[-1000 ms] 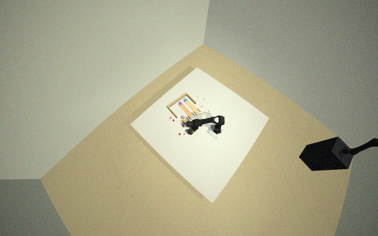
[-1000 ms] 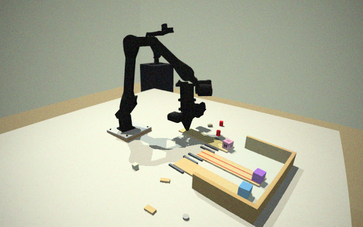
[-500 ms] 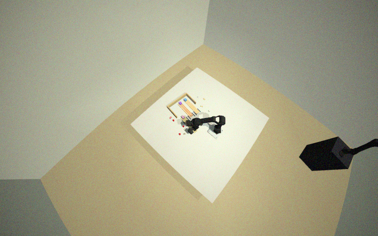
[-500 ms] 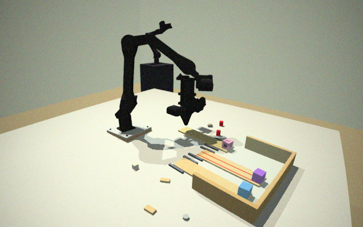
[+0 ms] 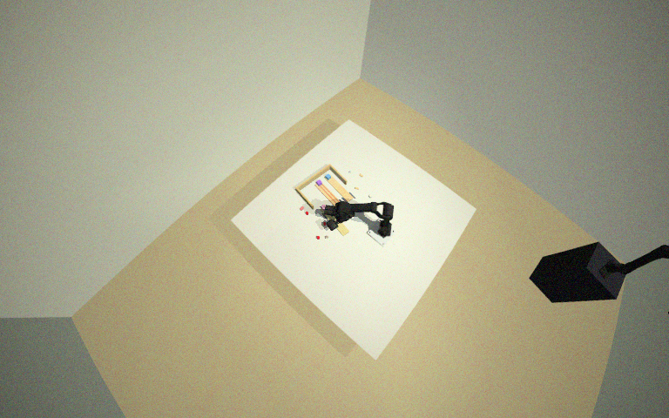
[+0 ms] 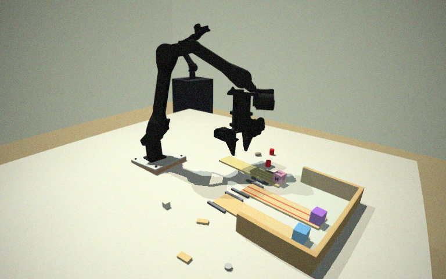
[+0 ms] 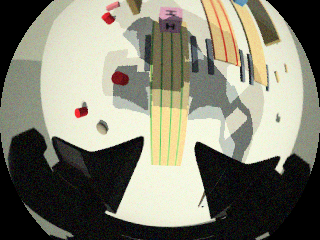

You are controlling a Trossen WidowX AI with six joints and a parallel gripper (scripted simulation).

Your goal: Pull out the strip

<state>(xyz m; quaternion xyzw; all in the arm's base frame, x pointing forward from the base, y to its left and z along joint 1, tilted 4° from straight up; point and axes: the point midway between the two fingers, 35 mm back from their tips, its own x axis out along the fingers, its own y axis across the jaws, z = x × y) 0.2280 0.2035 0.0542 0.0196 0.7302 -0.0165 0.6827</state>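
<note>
Right now the strip is 50 mm below my gripper tip and 50 mm ahead of it. From my gripper tip the other things lie so: grey cube (320 mm to the right, 40 mm below, 40 mm ahead); then labelled cube (170 mm ahead, 30 mm below); then grey disc (340 mm to the right, 290 mm ahead, 50 mm below).
</note>
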